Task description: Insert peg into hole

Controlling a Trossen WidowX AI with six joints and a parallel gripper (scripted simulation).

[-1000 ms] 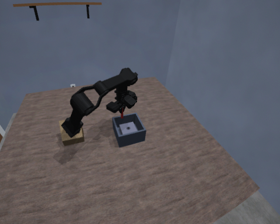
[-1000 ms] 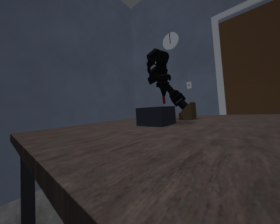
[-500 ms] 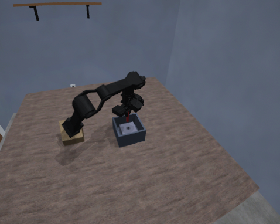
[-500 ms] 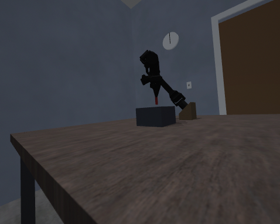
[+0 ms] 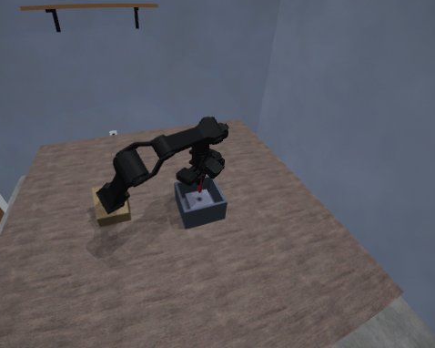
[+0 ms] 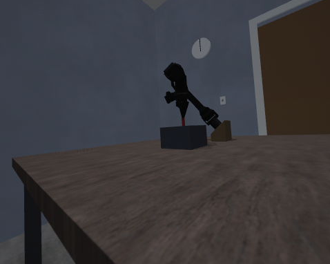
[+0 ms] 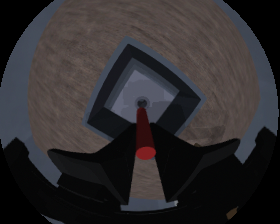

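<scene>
The grey plate is 13 cm below my hand. The rest, counted from my hand: box (15 cm below); then red peg (4 cm below).
</scene>
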